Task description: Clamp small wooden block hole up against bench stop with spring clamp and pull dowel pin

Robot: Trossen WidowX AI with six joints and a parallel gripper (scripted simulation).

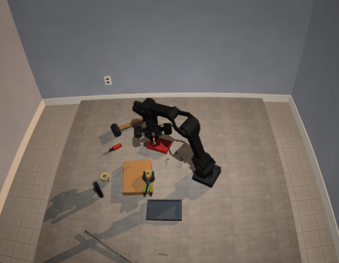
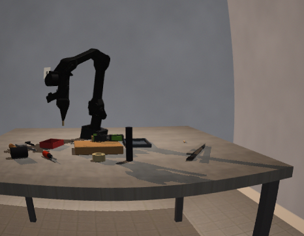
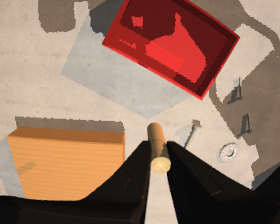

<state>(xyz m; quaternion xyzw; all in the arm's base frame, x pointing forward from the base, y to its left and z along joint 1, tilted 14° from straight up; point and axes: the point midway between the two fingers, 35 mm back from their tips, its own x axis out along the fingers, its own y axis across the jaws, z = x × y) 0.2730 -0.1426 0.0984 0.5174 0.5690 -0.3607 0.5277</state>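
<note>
The red tray lies 15 cm below my hand, 7 cm to the right of it and 1 cm behind it. From my hand the other things lie so: bench stop (15 cm to the left, 11 cm below); dowel pin (4 cm below); small wooden block (16 cm to the left, 11 cm below, 1 cm ahead).
</note>
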